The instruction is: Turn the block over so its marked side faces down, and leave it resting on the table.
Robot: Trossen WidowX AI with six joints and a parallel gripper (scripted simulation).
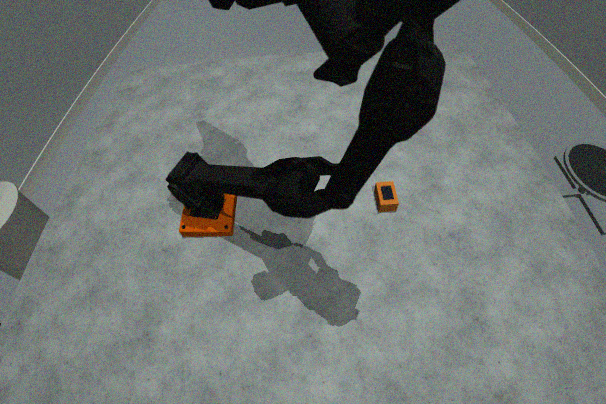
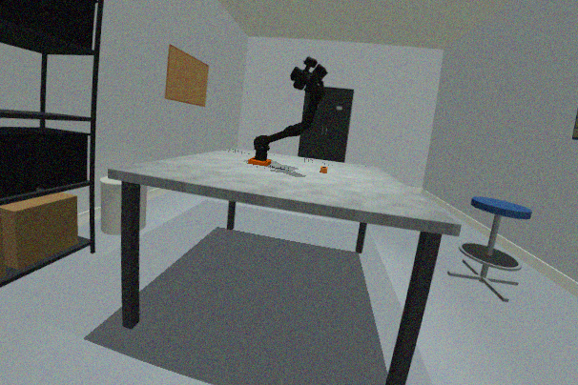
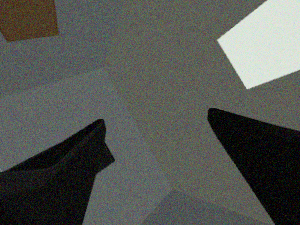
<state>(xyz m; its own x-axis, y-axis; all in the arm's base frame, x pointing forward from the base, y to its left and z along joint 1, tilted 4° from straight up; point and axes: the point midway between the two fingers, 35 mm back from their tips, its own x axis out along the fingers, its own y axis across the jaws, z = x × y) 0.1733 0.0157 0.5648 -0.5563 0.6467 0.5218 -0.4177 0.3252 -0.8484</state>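
Now: gripper tip 200 mm short of the orange block, 50 mm to the right of it and 580 mm above it.
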